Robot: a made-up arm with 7 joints. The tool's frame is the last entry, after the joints.
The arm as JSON. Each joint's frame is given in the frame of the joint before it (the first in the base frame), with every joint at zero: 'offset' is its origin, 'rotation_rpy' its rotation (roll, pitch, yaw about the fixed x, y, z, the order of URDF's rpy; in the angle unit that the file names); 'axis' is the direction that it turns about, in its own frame. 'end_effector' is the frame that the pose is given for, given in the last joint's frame.
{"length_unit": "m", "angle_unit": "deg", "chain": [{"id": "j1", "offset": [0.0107, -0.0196, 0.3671], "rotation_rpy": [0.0, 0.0, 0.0], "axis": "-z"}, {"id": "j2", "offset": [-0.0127, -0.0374, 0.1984], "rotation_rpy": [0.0, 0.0, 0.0], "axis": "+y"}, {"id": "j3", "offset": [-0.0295, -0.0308, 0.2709], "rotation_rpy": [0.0, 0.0, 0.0], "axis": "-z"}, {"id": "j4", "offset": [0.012, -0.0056, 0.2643], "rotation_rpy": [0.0, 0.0, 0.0], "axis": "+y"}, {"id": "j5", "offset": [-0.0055, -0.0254, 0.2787], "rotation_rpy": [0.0, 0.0, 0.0], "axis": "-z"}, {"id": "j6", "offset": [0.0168, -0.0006, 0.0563], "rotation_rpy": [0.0, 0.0, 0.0], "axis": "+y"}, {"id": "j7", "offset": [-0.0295, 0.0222, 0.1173], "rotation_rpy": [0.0, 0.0, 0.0], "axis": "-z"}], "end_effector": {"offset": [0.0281, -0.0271, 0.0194], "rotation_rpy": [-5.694, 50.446, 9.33]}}
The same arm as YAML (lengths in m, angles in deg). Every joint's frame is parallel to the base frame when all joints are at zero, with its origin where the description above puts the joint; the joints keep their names.
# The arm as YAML. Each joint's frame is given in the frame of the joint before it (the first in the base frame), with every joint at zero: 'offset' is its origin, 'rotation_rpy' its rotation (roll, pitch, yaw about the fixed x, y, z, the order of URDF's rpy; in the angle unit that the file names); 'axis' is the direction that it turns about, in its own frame. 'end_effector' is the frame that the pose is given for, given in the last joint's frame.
length_unit: m
angle_unit: deg
chain:
  - id: j1
    offset: [0.0107, -0.0196, 0.3671]
    rotation_rpy: [0.0, 0.0, 0.0]
    axis: [0.0, 0.0, -1.0]
  - id: j2
    offset: [-0.0127, -0.0374, 0.1984]
    rotation_rpy: [0.0, 0.0, 0.0]
    axis: [0.0, 1.0, 0.0]
  - id: j3
    offset: [-0.0295, -0.0308, 0.2709]
    rotation_rpy: [0.0, 0.0, 0.0]
    axis: [0.0, 0.0, -1.0]
  - id: j4
    offset: [0.012, -0.0056, 0.2643]
    rotation_rpy: [0.0, 0.0, 0.0]
    axis: [0.0, 1.0, 0.0]
  - id: j5
    offset: [-0.0055, -0.0254, 0.2787]
    rotation_rpy: [0.0, 0.0, 0.0]
    axis: [0.0, 0.0, -1.0]
  - id: j6
    offset: [0.0168, -0.0006, 0.0563]
    rotation_rpy: [0.0, 0.0, 0.0]
    axis: [0.0, 1.0, 0.0]
  - id: j7
    offset: [-0.0295, 0.0222, 0.1173]
    rotation_rpy: [0.0, 0.0, 0.0]
    axis: [0.0, 0.0, -1.0]
end_effector:
  offset: [0.0281, -0.0271, 0.0194]
  rotation_rpy: [-5.69, 50.45, 9.33]

